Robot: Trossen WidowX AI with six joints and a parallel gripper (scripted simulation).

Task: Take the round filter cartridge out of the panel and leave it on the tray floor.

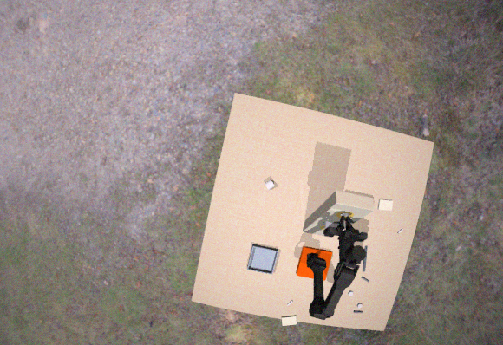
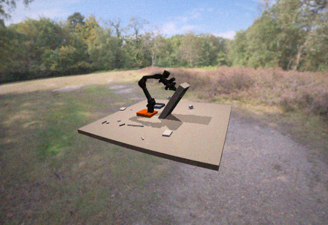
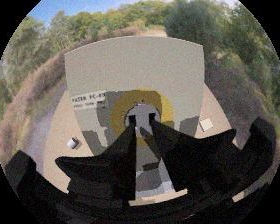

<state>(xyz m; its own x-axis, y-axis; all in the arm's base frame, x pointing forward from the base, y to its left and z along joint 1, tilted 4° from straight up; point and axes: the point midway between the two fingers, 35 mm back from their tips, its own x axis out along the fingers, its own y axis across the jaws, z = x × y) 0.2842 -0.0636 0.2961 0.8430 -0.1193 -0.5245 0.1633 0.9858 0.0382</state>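
Now: gripper tip 2 cm short of the round filter cartridge and 1 cm above it. The rest, counted from my gripper tip: grey-blue square tray (35 cm to the left, 34 cm behind, 28 cm below).
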